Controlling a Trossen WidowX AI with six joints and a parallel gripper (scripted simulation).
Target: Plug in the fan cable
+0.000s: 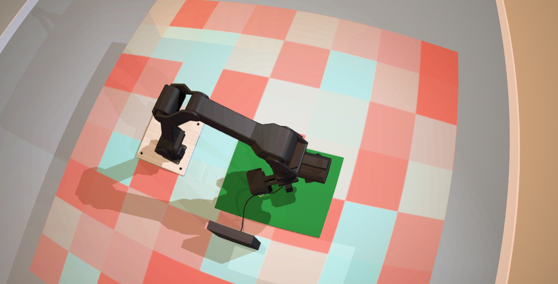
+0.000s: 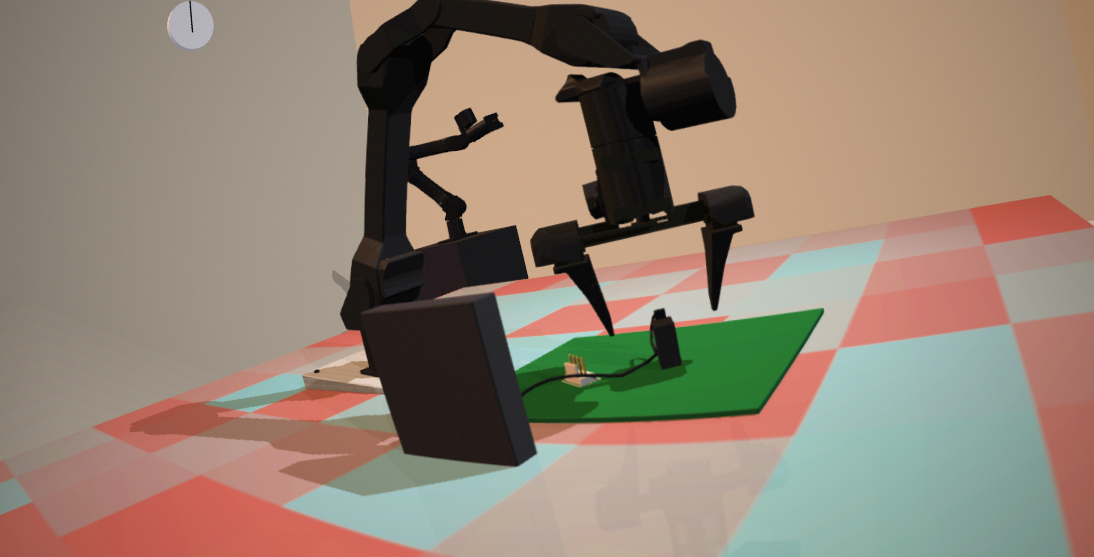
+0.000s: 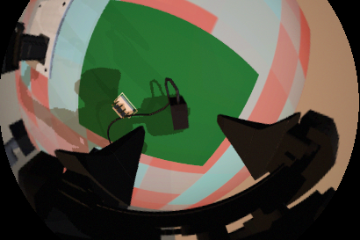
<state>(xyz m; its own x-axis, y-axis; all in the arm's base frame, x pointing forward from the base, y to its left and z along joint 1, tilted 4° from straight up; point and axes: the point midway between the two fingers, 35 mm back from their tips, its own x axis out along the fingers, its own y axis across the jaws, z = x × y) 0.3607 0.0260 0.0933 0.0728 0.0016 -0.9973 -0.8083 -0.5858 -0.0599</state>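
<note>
Now: gripper tip 2 cm above the black plug, 1 cm to the right of it and 1 cm past it. Round my gripper tip: green board 6 cm below, 3 cm behind; then four-pin fan header 8 cm behind, 4 cm below, 3 cm to the right; then black fan 18 cm to the right, 7 cm behind, 2 cm above.
</note>
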